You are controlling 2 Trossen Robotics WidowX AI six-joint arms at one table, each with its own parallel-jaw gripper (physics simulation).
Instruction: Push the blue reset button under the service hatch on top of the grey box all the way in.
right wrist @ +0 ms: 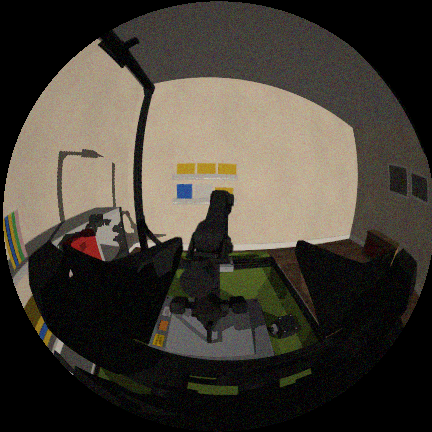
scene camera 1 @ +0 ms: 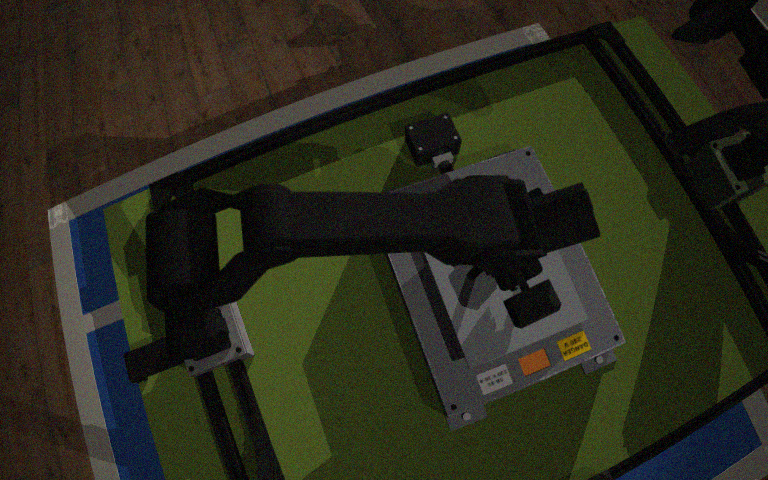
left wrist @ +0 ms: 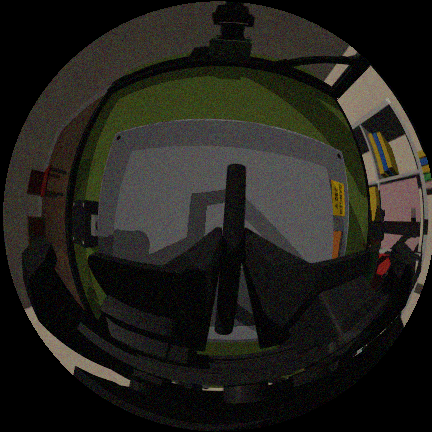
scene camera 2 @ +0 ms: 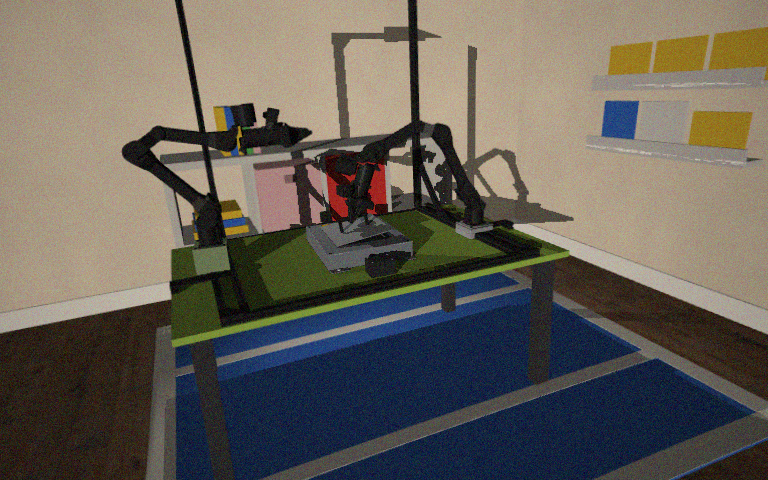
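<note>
The grey box point(scene camera 1: 595, 308) point(scene camera 2: 339, 261) point(left wrist: 215, 132) point(right wrist: 263, 325) lies on the green table. On its top, the light grey hatch point(scene camera 1: 492, 343) point(left wrist: 160, 190) looks slightly tipped up, with a dark gap along its left edge in scene camera 1. A black bar handle point(left wrist: 236, 195) stands over the hatch. My left gripper point(left wrist: 230, 233) point(scene camera 2: 361, 217) is shut on this handle. My right gripper point(right wrist: 241, 245) point(scene camera 2: 308, 133) is open and empty, held high and well away from the box. The blue reset button does not show in any view; the hatch and left arm cover much of the box top.
A small black box point(scene camera 1: 433, 138) point(scene camera 2: 382, 264) point(right wrist: 286, 325) with a cable gland stands beside the grey box. White, orange point(scene camera 1: 534, 362) and yellow point(scene camera 1: 573, 345) labels lie along one box edge. Black frame rails border the table, and black posts point(scene camera 2: 413, 84) rise from it.
</note>
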